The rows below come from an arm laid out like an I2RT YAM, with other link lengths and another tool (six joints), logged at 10 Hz.
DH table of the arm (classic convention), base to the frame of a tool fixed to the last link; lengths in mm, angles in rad. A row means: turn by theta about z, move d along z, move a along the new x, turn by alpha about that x. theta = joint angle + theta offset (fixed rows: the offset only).
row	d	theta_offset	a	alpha
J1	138	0	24.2	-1.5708
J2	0	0	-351.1	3.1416
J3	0	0.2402	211.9	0
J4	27.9	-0.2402	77	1.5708
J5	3.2	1.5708	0	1.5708
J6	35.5	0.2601	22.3	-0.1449
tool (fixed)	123.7	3.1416	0	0
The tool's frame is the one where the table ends.
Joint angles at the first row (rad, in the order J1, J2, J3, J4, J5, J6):
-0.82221 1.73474 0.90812 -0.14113 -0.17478 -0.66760
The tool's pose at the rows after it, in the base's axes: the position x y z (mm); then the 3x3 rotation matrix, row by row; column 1 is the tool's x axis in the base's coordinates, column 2 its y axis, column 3 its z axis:
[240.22, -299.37, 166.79], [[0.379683, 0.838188, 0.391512], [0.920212, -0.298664, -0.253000], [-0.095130, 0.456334, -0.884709]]
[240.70, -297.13, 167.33], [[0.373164, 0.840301, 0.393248], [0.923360, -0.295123, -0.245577], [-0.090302, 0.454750, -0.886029]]
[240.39, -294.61, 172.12], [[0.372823, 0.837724, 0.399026], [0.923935, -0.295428, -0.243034], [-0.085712, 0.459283, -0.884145]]
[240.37, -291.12, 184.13], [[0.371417, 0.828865, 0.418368], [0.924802, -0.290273, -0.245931], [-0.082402, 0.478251, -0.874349]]
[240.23, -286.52, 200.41], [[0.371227, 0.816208, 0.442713], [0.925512, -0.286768, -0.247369], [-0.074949, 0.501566, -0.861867]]
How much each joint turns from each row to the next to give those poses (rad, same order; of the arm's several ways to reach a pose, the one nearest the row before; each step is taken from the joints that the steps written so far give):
0.00000 -0.00529 -0.00230 0.00001 0.00113 0.00042
0.00267 -0.00330 0.00151 -0.00897 -0.00543 -0.00163
0.00191 -0.01444 0.00621 -0.01735 -0.00460 0.00439
0.00156 -0.03198 0.01322 -0.02621 -0.01088 0.00548
0.00152 -0.04013 0.02432 -0.04158 -0.01499 0.01002

